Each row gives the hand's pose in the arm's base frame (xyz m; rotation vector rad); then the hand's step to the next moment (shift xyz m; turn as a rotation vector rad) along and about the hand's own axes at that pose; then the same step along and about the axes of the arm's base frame.
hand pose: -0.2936 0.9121 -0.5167 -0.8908 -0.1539 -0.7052
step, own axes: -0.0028 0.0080 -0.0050 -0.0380 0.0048 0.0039
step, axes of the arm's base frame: 0.0020 0.0010 -0.0096 -0.0255 0.0239 -0.0160
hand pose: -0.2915 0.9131 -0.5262 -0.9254 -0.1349 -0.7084
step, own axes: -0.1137 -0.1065 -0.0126 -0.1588 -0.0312 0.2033
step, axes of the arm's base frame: -0.1549 0.0052 0.0200 -0.1034 0.2237 0.0823
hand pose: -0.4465 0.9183 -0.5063 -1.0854 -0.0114 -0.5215
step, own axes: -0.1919 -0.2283 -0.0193 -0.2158 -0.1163 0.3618
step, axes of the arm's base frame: -0.2670 -0.0216 0.1325 -0.1501 0.3498 0.2148
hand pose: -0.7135 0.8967 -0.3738 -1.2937 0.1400 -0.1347
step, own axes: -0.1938 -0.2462 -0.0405 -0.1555 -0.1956 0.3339
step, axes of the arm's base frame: -0.2031 -0.0699 0.2317 -0.0974 0.2914 0.2820
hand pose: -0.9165 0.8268 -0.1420 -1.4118 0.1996 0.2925
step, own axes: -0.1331 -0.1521 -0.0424 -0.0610 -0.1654 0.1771
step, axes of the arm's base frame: -0.0763 -0.0728 0.1775 -0.0117 0.1482 0.2009
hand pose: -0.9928 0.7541 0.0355 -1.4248 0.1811 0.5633
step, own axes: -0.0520 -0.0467 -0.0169 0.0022 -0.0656 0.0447
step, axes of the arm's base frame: -0.0190 -0.0317 0.0616 0.0233 0.0410 0.0639
